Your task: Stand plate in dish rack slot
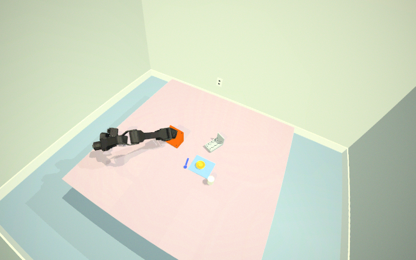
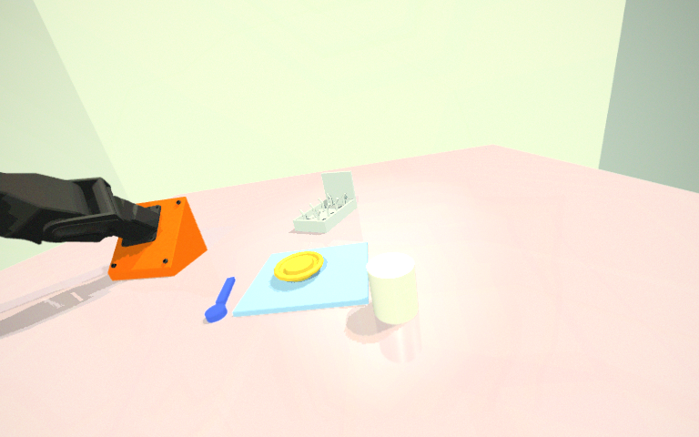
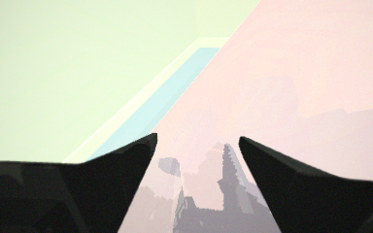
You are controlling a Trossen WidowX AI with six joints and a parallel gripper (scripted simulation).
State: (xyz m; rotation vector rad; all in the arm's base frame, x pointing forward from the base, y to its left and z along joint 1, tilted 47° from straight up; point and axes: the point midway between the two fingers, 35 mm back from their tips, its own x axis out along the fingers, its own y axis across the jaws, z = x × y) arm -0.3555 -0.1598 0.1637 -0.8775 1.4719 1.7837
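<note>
My gripper tip is now 66 cm short of the yellow plate, 11 cm to the right of it and 1 cm above it. The rest, counted from my gripper tip: light blue mat (67 cm ahead, 11 cm to the left, 2 cm below); then blue spoon (57 cm ahead, 7 cm to the left, 2 cm below); then cream cup (78 cm ahead, 4 cm to the left).
</note>
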